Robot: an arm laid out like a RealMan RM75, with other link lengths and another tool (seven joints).
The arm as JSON. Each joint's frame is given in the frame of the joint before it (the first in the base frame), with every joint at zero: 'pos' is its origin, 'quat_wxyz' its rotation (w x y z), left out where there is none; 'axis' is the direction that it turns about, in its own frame. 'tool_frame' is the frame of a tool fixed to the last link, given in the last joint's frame.
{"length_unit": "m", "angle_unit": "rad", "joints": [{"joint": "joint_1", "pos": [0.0, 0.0, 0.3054], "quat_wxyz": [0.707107, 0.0, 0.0, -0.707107], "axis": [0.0, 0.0, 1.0]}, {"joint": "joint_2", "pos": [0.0, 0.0, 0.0], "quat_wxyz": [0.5, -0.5, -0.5, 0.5], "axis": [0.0, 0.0, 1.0]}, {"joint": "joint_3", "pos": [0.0, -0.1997, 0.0], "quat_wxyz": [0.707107, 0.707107, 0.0, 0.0], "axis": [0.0, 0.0, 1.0]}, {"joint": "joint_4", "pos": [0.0, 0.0, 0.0], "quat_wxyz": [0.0, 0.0, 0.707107, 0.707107], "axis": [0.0, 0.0, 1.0]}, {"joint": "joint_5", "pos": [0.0, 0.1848, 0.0], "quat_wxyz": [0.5, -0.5, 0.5, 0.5], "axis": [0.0, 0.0, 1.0]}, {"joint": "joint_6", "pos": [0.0, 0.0, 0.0], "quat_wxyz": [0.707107, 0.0, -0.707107, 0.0], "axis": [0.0, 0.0, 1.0]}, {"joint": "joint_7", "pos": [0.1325, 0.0, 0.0], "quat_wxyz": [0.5, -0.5, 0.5, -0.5], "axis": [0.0, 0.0, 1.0]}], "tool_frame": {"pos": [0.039, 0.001, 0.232], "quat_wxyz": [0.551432, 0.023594, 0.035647, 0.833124]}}
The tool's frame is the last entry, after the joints.
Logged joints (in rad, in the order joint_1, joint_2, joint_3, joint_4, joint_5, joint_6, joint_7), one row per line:
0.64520 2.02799 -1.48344 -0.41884 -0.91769 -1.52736 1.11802
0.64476 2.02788 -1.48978 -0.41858 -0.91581 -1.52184 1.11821
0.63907 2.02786 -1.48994 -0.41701 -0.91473 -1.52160 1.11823
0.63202 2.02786 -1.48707 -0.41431 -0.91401 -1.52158 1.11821
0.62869 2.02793 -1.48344 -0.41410 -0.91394 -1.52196 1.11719
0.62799 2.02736 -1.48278 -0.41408 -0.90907 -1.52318 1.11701
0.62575 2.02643 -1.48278 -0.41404 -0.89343 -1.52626 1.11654
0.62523 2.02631 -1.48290 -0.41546 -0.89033 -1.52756 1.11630
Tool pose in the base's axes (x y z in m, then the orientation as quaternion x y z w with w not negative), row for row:
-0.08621 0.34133 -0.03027 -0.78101 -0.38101 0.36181 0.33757
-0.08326 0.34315 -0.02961 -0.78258 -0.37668 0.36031 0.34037
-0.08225 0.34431 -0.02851 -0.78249 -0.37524 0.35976 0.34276
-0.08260 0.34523 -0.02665 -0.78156 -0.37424 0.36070 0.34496
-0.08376 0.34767 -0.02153 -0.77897 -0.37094 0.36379 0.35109
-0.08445 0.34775 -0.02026 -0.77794 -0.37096 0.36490 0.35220
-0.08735 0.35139 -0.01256 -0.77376 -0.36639 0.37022 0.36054
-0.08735 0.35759 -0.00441 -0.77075 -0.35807 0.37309 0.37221
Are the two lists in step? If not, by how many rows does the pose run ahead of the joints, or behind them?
The pose runs 2 rows ahead of the joints: the pose in row i belongs to the joints in row i + 2.
